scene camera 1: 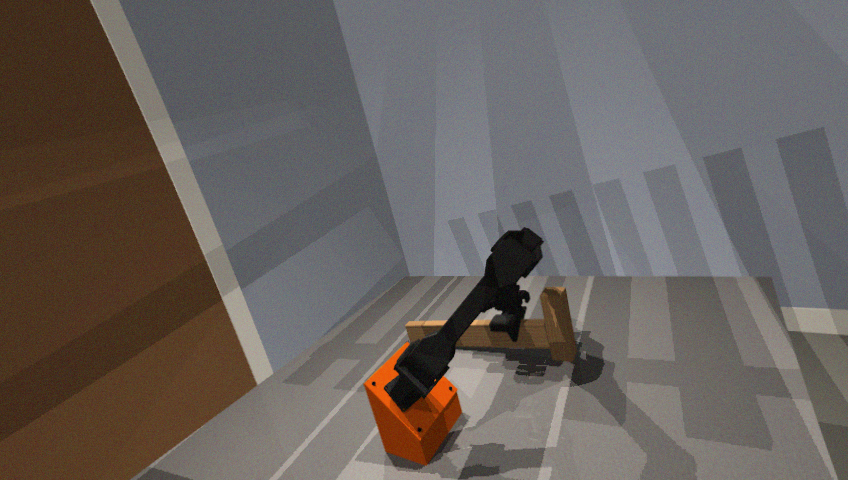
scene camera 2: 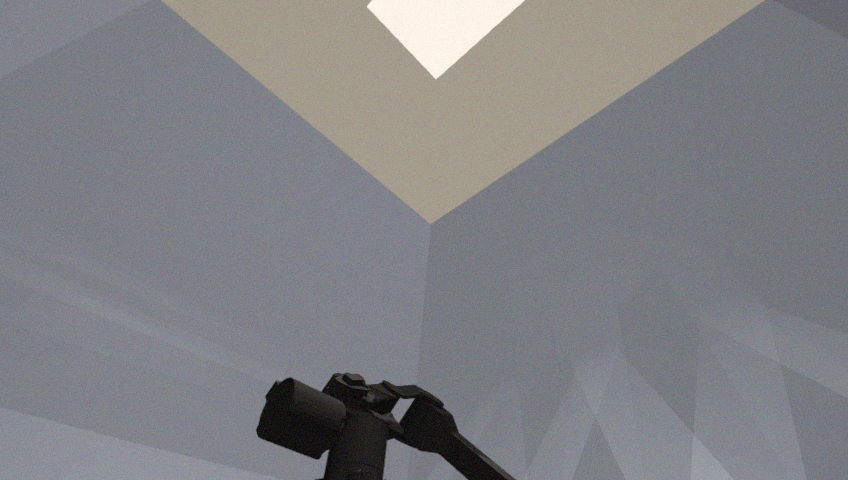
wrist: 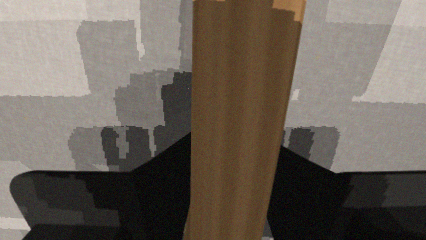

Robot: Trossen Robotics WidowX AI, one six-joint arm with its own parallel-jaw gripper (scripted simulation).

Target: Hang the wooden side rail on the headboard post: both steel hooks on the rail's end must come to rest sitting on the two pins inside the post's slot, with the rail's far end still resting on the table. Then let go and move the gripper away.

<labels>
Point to a wooden headboard post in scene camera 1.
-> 554, 300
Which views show the wooden side rail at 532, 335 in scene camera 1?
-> Scene camera 1 and the wrist view only.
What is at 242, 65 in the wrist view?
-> A wooden side rail.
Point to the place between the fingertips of my gripper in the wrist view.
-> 224, 138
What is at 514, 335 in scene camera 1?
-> My gripper.
</labels>
